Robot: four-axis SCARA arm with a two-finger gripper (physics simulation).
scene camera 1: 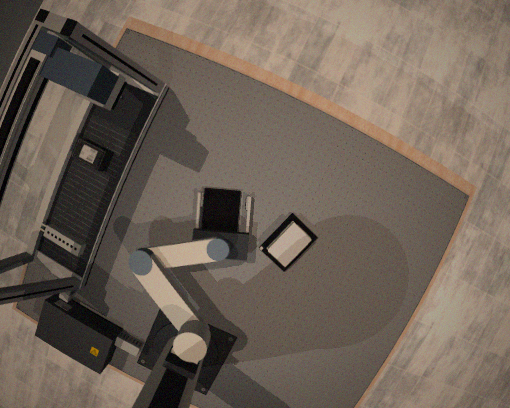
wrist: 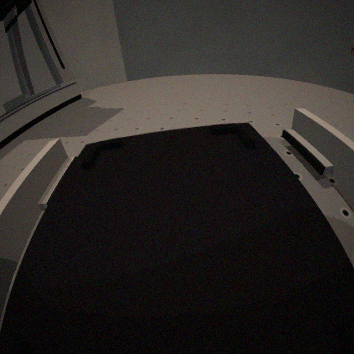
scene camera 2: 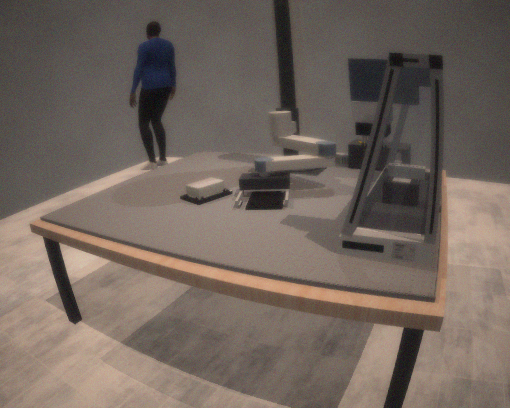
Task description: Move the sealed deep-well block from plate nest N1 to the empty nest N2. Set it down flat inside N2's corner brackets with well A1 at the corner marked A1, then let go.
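Frame: origin at the arm's base, x left, y ahead, z down, level; centimetres.
Seen in the pictures: gripper, fingertip midpoint: (scene camera 1: 224, 194) (wrist: 179, 129) (scene camera 2: 261, 203).
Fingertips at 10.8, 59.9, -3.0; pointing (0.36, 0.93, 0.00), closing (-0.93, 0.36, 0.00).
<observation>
Offsets run from my fingertips to a thing's top centre, as dx, dy, dz. "spot": to the spot under its first point.
The pale-topped block @(-26.1, -5.4, -3.7) (scene camera 1: 290, 244) (scene camera 2: 205, 187) sits flat in a black nest (scene camera 1: 311, 237) (scene camera 2: 192, 199), turned at an angle. A small pale mark shows at that nest's left corner in scene camera 1. A second black nest @(-1.4, -6.5, -0.1) (scene camera 1: 221, 201) (scene camera 2: 265, 202) (wrist: 175, 240) is empty; dark brackets show at its two far corners in the wrist view. I cannot read either nest's label. My gripper (scene camera 1: 224, 212) (scene camera 2: 262, 198) (wrist: 179, 129) is open and low, its fingers on either side of the empty nest. The left finger is close to the nest's edge; the right has a wider gap. The gripper body hides the near end.
A large framed instrument (scene camera 1: 159, 95) (scene camera 2: 437, 150) stands beside the nests, with a small block-like unit @(spot: +45.1, -6.4, -10.3) (scene camera 1: 92, 154) inside. A dark box @(spot: +28.4, -68.7, -9.8) (scene camera 1: 75, 332) with a yellow label stands near the arm's base. A person in blue (scene camera 2: 156, 65) stands beyond the table.
</observation>
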